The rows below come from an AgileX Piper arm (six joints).
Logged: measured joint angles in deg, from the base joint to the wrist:
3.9 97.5 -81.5 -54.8 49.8 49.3
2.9 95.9 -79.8 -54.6 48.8 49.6
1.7 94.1 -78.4 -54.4 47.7 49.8
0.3 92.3 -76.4 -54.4 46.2 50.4
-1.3 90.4 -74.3 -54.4 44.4 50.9
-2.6 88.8 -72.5 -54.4 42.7 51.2
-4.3 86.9 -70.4 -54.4 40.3 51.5
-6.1 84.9 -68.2 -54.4 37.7 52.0
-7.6 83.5 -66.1 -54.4 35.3 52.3
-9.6 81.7 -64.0 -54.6 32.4 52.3
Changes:
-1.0 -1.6 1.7 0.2 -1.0 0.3
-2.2 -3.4 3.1 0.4 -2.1 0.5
-3.6 -5.2 5.1 0.4 -3.6 1.1
-5.2 -7.1 7.2 0.4 -5.4 1.6
-6.5 -8.7 9.0 0.4 -7.1 1.9
-8.2 -10.6 11.1 0.4 -9.5 2.2
-10.0 -12.6 13.3 0.4 -12.1 2.7
-11.5 -14.0 15.4 0.4 -14.5 3.0
-13.5 -15.8 17.5 0.2 -17.4 3.0

